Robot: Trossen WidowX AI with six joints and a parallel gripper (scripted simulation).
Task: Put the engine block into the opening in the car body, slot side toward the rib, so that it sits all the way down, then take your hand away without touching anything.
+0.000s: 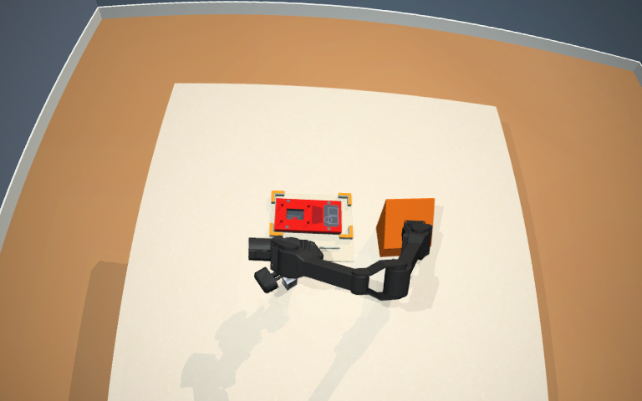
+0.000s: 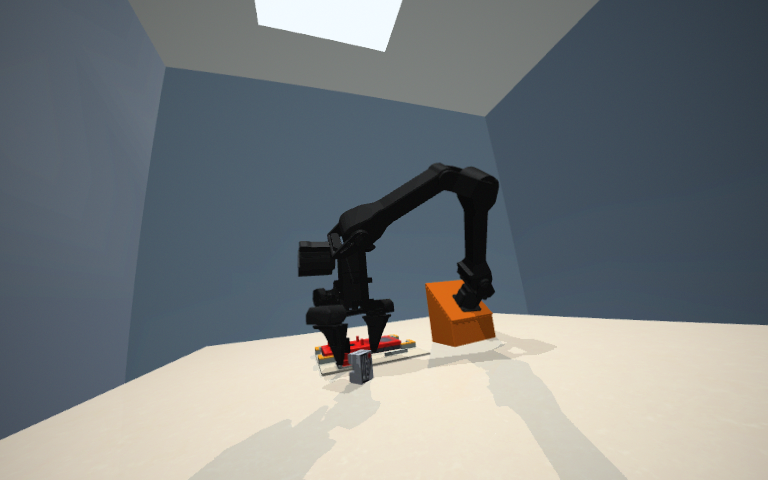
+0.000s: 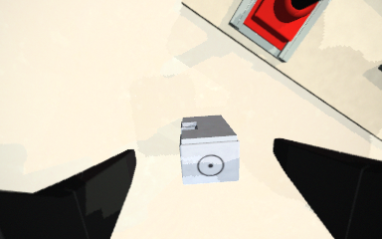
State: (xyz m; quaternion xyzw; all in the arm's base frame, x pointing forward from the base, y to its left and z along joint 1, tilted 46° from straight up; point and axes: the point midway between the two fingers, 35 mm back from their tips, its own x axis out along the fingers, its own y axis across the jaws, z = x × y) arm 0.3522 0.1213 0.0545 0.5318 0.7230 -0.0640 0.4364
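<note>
The engine block is 1 cm below my gripper tip. From my gripper tip the other things lie so: fixture (6 cm behind, 20 cm to the right, 3 cm below).
</note>
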